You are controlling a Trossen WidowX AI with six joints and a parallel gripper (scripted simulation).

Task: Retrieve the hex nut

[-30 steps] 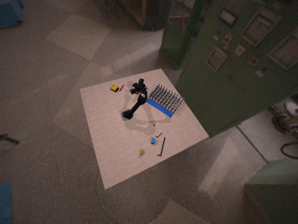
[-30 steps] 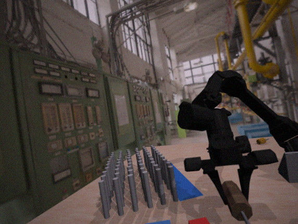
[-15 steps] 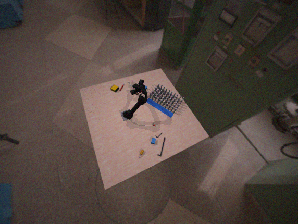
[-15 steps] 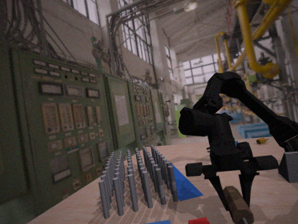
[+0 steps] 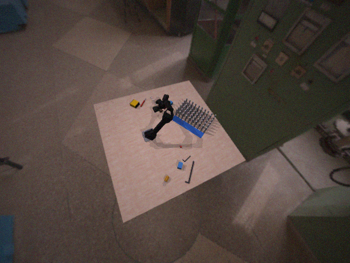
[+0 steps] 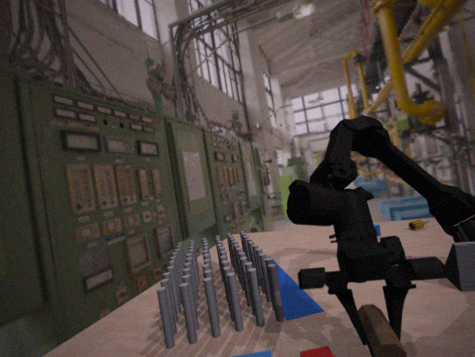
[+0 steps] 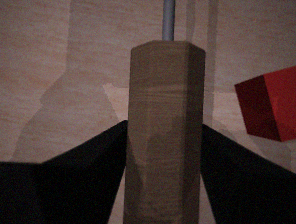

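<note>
My gripper tip is now 80 mm short of the red cube, 30 mm to the right of it and 20 mm above it. From my gripper tip the other things lie so: yellow scraper (760 mm to the right, 250 mm behind, 30 mm below); then yellow block (240 mm behind, 200 mm to the left, 20 mm below); then blue taped strip (320 mm to the right, 220 mm ahead, 40 mm below).
</note>
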